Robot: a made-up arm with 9 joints. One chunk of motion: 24 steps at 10 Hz.
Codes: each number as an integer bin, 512 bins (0 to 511) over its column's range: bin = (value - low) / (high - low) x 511, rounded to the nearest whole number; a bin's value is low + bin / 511 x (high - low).
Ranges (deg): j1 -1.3..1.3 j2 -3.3..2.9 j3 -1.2..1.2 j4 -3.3..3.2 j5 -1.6..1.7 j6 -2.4..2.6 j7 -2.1..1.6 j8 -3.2..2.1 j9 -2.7..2
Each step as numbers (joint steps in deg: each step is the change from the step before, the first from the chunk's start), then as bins.
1 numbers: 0.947 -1.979 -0.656 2.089 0.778 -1.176 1.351 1.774 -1.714
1 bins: 442 109 116 424 368 125 477 480 107
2 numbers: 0.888 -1.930 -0.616 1.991 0.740 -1.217 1.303 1.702 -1.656
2 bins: 430 113 124 416 362 121 470 473 114
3 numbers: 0.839 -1.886 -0.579 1.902 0.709 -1.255 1.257 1.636 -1.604
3 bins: 420 117 132 409 358 117 464 466 119
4 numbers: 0.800 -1.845 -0.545 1.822 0.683 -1.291 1.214 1.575 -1.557
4 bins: 413 120 139 403 354 113 458 460 124
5 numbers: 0.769 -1.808 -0.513 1.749 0.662 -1.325 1.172 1.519 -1.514
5 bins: 407 123 146 397 350 110 452 455 129
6 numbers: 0.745 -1.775 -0.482 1.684 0.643 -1.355 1.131 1.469 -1.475
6 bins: 402 126 153 392 347 107 446 450 133
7 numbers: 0.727 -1.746 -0.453 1.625 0.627 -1.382 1.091 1.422 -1.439
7 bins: 398 128 159 387 345 104 441 446 137
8 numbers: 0.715 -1.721 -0.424 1.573 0.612 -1.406 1.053 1.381 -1.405
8 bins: 396 130 165 383 343 102 435 442 141
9 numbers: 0.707 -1.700 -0.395 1.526 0.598 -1.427 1.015 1.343 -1.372
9 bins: 394 132 171 379 340 99 430 438 144
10 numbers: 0.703 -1.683 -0.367 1.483 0.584 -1.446 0.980 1.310 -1.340
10 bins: 394 133 177 376 338 97 425 435 148
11 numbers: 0.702 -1.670 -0.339 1.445 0.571 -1.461 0.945 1.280 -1.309
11 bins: 393 134 183 373 336 96 421 432 151
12 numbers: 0.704 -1.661 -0.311 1.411 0.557 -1.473 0.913 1.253 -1.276
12 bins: 394 135 189 370 334 95 416 429 155
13 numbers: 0.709 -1.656 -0.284 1.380 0.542 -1.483 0.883 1.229 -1.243
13 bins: 395 135 195 368 332 94 412 427 158
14 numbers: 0.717 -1.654 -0.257 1.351 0.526 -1.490 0.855 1.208 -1.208
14 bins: 396 136 201 366 329 93 408 425 162
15 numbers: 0.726 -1.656 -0.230 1.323 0.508 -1.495 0.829 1.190 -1.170
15 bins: 398 135 207 363 326 92 405 423 166
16 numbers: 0.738 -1.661 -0.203 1.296 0.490 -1.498 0.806 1.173 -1.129
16 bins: 401 135 212 361 324 92 401 422 171
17 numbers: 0.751 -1.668 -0.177 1.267 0.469 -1.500 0.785 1.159 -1.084
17 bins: 403 135 218 359 320 92 398 420 176
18 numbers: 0.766 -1.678 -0.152 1.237 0.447 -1.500 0.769 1.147 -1.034
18 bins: 406 134 223 357 317 92 396 419 181
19 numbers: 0.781 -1.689 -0.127 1.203 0.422 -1.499 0.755 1.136 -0.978
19 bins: 409 133 228 354 313 92 394 418 187
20 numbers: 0.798 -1.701 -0.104 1.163 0.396 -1.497 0.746 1.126 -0.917
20 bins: 412 132 233 351 309 92 393 417 194
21 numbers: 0.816 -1.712 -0.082 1.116 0.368 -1.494 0.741 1.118 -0.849
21 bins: 416 131 238 347 305 93 392 416 201
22 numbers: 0.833 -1.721 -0.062 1.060 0.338 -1.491 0.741 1.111 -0.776
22 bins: 419 130 242 343 300 93 392 416 209
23 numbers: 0.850 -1.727 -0.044 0.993 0.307 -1.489 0.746 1.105 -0.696
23 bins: 423 130 246 337 295 93 393 415 218
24 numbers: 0.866 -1.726 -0.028 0.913 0.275 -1.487 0.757 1.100 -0.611
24 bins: 426 130 250 331 290 93 395 415 227
